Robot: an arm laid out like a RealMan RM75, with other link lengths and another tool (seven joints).
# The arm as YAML. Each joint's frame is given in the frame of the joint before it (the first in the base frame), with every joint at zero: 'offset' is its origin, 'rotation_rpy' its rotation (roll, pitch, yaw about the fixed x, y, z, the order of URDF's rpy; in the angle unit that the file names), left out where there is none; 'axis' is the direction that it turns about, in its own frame. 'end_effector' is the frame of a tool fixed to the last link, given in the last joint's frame.
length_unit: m
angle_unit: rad
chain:
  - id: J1
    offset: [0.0, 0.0, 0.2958]
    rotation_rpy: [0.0, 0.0, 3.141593]
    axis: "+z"
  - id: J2
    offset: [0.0, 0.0, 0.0]
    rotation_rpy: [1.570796, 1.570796, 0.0]
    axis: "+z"
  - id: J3
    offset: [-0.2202, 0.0, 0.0]
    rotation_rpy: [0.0, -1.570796, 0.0]
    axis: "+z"
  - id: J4
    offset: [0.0, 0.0, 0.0]
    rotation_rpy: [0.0, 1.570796, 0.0]
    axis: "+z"
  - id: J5
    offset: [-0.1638, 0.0, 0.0]
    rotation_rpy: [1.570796, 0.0, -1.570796]
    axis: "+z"
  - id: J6
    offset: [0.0, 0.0, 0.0]
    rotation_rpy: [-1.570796, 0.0, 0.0]
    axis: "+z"
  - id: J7
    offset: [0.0, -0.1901, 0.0]
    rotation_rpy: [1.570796, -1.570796, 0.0]
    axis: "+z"
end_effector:
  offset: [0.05, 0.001, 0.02]
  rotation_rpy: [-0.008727, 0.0, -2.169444]
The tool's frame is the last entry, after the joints.
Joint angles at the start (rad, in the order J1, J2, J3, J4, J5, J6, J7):
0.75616 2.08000 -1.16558 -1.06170 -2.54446 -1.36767 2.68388
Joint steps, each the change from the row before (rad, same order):
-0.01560 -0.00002 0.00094 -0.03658 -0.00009 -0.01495 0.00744
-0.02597 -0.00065 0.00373 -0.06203 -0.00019 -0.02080 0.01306
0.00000 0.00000 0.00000 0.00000 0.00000 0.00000 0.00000
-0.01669 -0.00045 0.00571 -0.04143 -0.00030 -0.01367 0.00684
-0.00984 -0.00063 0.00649 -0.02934 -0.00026 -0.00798 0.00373
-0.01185 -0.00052 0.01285 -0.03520 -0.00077 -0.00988 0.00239
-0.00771 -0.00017 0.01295 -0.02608 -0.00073 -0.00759 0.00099
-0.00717 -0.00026 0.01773 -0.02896 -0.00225 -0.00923 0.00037
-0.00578 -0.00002 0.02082 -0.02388 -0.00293 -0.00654 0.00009
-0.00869 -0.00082 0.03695 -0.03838 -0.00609 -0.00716 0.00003
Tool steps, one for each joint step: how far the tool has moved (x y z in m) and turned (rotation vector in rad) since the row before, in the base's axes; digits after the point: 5 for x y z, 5 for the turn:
-0.00055 -0.00047 0.00404 0.01057 0.00186 0.00158
-0.00103 0.00028 0.00756 0.02420 0.00362 0.00320
0.00000 0.00000 0.00000 0.00000 0.00000 0.00000
-0.00075 0.00043 0.00557 0.01810 0.00281 0.00293
-0.00108 0.00113 0.00452 0.01603 0.00249 0.00438
-0.00103 0.00166 0.00617 0.02189 0.00420 0.00432
-0.00096 0.00157 0.00510 0.01815 0.00420 0.00306
-0.00097 0.00208 0.00630 0.02204 0.00414 0.00301
-0.00042 0.00255 0.00632 0.02371 0.00541 -0.00036
-0.00007 0.00507 0.01153 0.04486 0.00778 -0.00150

